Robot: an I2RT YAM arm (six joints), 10 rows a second.
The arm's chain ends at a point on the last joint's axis. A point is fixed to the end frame.
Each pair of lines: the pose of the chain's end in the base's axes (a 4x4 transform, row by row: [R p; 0 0 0 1], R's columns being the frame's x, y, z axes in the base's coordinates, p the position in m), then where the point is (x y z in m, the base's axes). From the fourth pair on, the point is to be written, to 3 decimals.
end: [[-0.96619 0.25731 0.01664 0.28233], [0.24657 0.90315 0.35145 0.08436], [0.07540 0.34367 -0.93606 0.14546], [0 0 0 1]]
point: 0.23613 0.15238 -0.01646
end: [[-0.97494 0.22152 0.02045 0.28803], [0.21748 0.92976 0.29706 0.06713], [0.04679 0.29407 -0.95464 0.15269], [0 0 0 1]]
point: 0.24228 0.12405 -0.01358
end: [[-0.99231 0.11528 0.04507 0.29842], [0.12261 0.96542 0.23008 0.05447], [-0.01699 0.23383 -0.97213 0.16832], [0 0 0 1]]
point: 0.25677 0.09481 -0.00377
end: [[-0.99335 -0.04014 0.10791 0.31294], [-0.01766 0.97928 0.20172 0.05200], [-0.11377 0.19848 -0.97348 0.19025], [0 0 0 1]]
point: 0.283 0.080 0.013
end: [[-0.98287 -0.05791 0.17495 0.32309], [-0.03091 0.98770 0.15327 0.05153], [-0.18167 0.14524 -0.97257 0.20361], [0 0 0 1]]
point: 0.306 0.071 0.024
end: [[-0.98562 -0.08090 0.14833 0.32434], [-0.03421 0.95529 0.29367 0.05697], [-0.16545 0.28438 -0.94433 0.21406], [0 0 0 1]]
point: 0.302 0.101 0.039
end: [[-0.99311 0.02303 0.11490 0.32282], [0.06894 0.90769 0.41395 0.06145], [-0.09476 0.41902 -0.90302 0.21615], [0 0 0 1]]
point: 0.294 0.132 0.051
